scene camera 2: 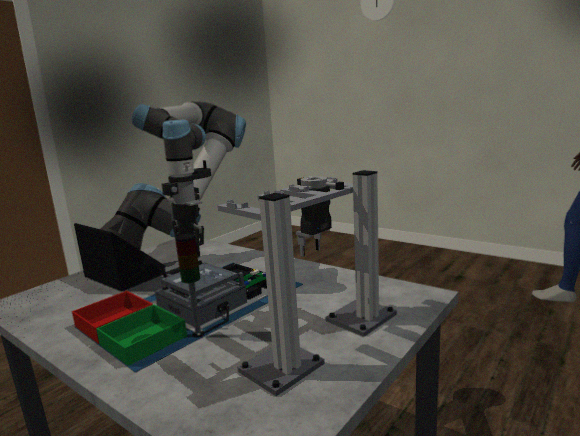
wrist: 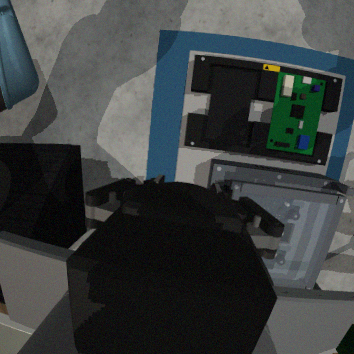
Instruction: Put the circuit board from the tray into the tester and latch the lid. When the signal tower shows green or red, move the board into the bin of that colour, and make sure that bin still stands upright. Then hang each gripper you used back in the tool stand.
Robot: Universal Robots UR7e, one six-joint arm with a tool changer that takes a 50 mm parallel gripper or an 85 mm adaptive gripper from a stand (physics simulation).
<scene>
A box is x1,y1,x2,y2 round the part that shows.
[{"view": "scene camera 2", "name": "green bin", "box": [96,304,186,365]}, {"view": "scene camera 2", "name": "red bin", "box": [72,291,152,343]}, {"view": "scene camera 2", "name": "adaptive gripper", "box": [168,194,203,257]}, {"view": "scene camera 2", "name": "parallel gripper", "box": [294,176,332,256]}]
</scene>
